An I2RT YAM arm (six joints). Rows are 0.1 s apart.
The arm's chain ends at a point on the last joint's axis. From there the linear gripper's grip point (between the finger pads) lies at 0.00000 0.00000 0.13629 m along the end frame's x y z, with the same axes.
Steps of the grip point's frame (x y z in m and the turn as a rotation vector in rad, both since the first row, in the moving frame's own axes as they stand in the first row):
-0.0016 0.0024 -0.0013 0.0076 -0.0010 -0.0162
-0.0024 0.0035 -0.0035 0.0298 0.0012 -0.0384
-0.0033 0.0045 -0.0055 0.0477 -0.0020 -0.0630
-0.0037 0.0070 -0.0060 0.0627 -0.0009 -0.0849
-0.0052 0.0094 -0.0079 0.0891 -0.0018 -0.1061
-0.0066 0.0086 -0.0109 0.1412 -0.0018 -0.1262
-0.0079 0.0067 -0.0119 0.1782 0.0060 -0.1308
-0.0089 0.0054 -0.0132 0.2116 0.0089 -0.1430
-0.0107 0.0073 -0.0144 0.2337 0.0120 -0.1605
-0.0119 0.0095 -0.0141 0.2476 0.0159 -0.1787
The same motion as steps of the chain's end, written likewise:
-0.0015 0.0034 -0.0013 0.0076 -0.0010 -0.0162
-0.0025 0.0076 -0.0034 0.0298 0.0012 -0.0384
-0.0028 0.0110 -0.0053 0.0477 -0.0020 -0.0630
-0.0032 0.0155 -0.0057 0.0627 -0.0009 -0.0849
-0.0043 0.0215 -0.0074 0.0891 -0.0018 -0.1061
-0.0051 0.0277 -0.0095 0.1412 -0.0018 -0.1262
-0.0071 0.0308 -0.0097 0.1782 0.0060 -0.1308
-0.0080 0.0340 -0.0102 0.2116 0.0089 -0.1430
-0.0098 0.0389 -0.0107 0.2337 0.0120 -0.1605
-0.0110 0.0429 -0.0099 0.2476 0.0159 -0.1787

